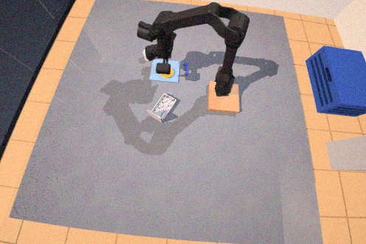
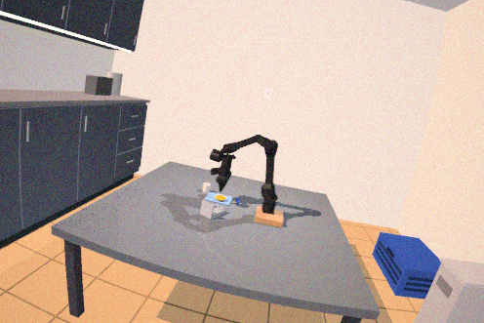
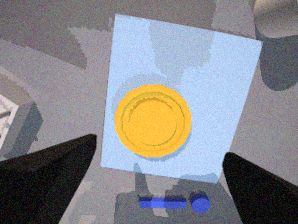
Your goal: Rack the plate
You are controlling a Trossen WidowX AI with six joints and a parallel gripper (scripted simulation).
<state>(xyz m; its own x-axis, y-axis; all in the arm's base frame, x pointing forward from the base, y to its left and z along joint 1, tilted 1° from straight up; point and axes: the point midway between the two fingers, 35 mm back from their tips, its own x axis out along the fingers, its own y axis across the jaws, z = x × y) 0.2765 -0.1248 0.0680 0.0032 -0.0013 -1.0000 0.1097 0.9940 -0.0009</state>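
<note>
The yellow plate lies 50 mm below my gripper tip. Round my gripper tip: blue spoon: 110 mm behind, 70 mm below, 30 mm to the right; light blue mat: 70 mm below, 20 mm to the right, 10 mm ahead; white cup: 100 mm to the right, 100 mm ahead, 40 mm below.
</note>
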